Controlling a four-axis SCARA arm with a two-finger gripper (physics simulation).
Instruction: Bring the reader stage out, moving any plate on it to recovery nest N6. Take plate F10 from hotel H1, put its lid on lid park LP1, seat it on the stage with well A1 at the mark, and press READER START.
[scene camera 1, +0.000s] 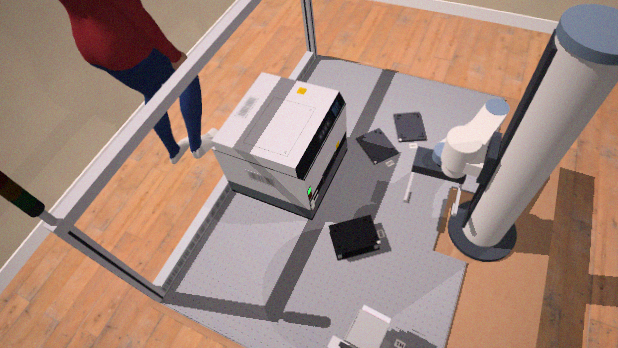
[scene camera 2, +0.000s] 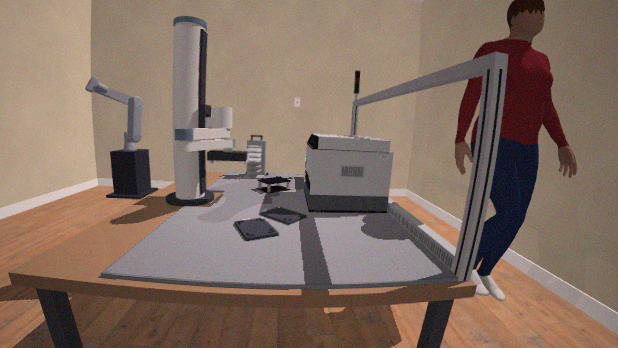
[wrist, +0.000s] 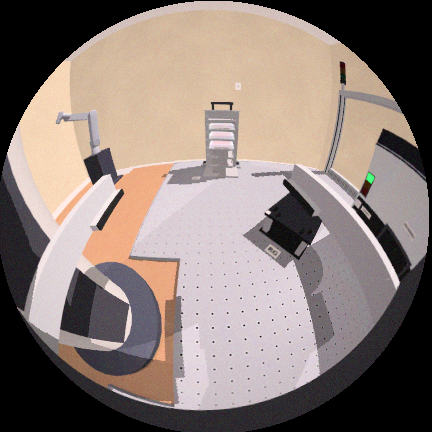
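Seen in the pictures: gripper, fingertip midpoint: (scene camera 1: 429, 208) (wrist: 202, 172); arm's base at its link origin: (scene camera 1: 481, 230) (scene camera 2: 190, 199) (wrist: 106, 316).
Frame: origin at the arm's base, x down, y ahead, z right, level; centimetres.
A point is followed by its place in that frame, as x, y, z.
My gripper (scene camera 1: 431, 206) {-21.4, 20.9, -10.1} (wrist: 202, 172) {-21.4, 20.9, -10.1} is open, with nothing between its fingers, beside the arm column and above the table. The reader (scene camera 1: 280, 130) {-36.0, 76.2, -7.4} (scene camera 2: 350, 175) {-19.1, 79.6, 17.3} (wrist: 400, 185) {-25.1, 61.6, -9.2} shows a green light (scene camera 1: 309, 191) {-21.2, 61.4, -18.7} (wrist: 370, 178) {-21.1, 61.5, -18.0}; no stage shows extended from its front. Hotel H1 (scene camera 1: 367, 325) {-24.1, 26.9, -54.3} (scene camera 2: 262, 155) (wrist: 221, 114) {-25.8, 26.9, -61.8} stands at the far end in the wrist view, holding several pale plates (wrist: 221, 135) {-18.3, 25.8, -49.0}; their names are unreadable. Two flat dark nests (scene camera 1: 377, 146) {-2.3, 49.5, 22.9} (scene camera 1: 410, 126) {-2.5, 39.3, 38.7} (scene camera 2: 282, 215) {-2.3, 49.6, 25.3} (scene camera 2: 255, 228) {-2.5, 40.0, 40.4} lie near the reader, bearing no plate or lid; I cannot read their labels.
A raised black stand (scene camera 1: 354, 236) {-7.3, 42.8, -23.0} (scene camera 2: 274, 181) {-7.3, 43.7, -17.5} (wrist: 295, 215) {-7.3, 40.7, -20.4} marked RG stands between the reader and the hotel. The arm's column (scene camera 1: 545, 130) {-66.3, 1.7, -7.3} (scene camera 2: 187, 110) {-45.6, 2.5, 7.1} rises at the table's side. A frame post (scene camera 2: 480, 170) {-32.1, 100.4, 71.9} stands at the corner. A person (scene camera 1: 115, 35) (scene camera 2: 520, 110) is outside the frame.
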